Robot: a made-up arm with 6 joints. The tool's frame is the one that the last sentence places.
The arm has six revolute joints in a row. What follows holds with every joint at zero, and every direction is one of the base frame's.
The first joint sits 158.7 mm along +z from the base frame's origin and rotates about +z.
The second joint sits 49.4 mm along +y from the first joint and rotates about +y.
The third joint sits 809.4 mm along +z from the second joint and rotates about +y.
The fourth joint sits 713 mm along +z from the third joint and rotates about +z.
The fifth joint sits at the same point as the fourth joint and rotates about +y.
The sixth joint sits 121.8 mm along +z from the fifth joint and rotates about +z.
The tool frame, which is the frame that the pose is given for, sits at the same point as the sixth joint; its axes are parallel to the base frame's.
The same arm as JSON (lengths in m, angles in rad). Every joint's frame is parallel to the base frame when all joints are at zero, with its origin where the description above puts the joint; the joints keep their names.
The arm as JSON. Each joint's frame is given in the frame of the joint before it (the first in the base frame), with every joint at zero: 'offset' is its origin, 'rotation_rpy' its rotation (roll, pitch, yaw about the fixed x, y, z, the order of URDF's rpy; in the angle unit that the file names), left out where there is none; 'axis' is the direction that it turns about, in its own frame. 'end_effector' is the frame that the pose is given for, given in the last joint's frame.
{"length_unit": "m", "angle_unit": "rad", "chain": [
  {"id": "joint 1", "offset": [0.0, 0.0, 0.1587], "axis": [0.0, 0.0, 1.0]},
  {"id": "joint 2", "offset": [0.0, 0.0494, 0.0], "axis": [0.0, 1.0, 0.0]},
  {"id": "joint 3", "offset": [0.0, 0.0, 0.8094], "axis": [0.0, 1.0, 0.0]},
  {"id": "joint 4", "offset": [0.0, 0.0, 0.713], "axis": [0.0, 0.0, 1.0]},
  {"id": "joint 5", "offset": [0.0, 0.0, 0.0], "axis": [0.0, 1.0, 0.0]},
  {"id": "joint 6", "offset": [0.0, 0.0, 0.1218], "axis": [0.0, 0.0, 1.0]}
], "end_effector": {"offset": [0.0, 0.0, 0.0]}}

